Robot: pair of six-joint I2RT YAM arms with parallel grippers.
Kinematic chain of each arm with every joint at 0, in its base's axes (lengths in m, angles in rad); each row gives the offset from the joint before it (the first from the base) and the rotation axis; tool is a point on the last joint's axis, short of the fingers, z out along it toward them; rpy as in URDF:
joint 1: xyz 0 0 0.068 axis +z
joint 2: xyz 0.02 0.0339 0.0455 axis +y
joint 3: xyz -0.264 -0.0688 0 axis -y
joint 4: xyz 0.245 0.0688 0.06 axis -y
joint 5: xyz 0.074 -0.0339 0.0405 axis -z
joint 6: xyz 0.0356 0 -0.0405 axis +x
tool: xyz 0 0 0 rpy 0 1.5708 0
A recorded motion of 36 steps. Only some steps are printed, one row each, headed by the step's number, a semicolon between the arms.
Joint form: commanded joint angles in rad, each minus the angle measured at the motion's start. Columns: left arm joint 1, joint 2, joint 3, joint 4, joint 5, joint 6; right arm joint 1, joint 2, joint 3, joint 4, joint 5, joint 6.
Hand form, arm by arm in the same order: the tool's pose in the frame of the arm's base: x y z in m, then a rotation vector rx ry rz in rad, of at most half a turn. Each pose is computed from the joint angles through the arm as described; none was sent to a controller.
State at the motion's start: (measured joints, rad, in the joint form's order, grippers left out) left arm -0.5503 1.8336 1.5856 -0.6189 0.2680 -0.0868; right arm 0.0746 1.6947 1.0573 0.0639 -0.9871 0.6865
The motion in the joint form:
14: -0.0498 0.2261 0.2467 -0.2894 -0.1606 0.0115; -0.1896 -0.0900 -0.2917 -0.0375 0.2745 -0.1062
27: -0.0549 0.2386 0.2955 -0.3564 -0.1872 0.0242; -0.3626 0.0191 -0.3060 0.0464 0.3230 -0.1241
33: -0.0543 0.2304 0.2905 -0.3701 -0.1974 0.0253; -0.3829 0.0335 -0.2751 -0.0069 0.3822 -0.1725
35: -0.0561 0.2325 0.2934 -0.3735 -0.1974 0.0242; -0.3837 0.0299 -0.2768 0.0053 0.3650 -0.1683
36: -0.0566 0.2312 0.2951 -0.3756 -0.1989 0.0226; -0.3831 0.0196 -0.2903 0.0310 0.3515 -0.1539
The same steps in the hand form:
14: 0.3629 -0.2529 0.2506 0.7439 2.6438 -0.3404; 0.3073 -0.0121 0.1619 0.4741 2.3331 1.0692
27: 0.3618 -0.2538 0.2567 0.7647 2.6636 -0.2920; 0.3073 -0.0682 0.1312 0.6962 2.2797 0.9289
33: 0.3597 -0.2516 0.2581 0.7643 2.6722 -0.2741; 0.3096 -0.0773 0.1304 0.7162 2.3079 0.8329
35: 0.3594 -0.2523 0.2579 0.7659 2.6746 -0.2738; 0.3099 -0.0772 0.1321 0.7038 2.2949 0.8526
36: 0.3591 -0.2523 0.2589 0.7638 2.6742 -0.2727; 0.3085 -0.0761 0.1336 0.6979 2.2750 0.8712

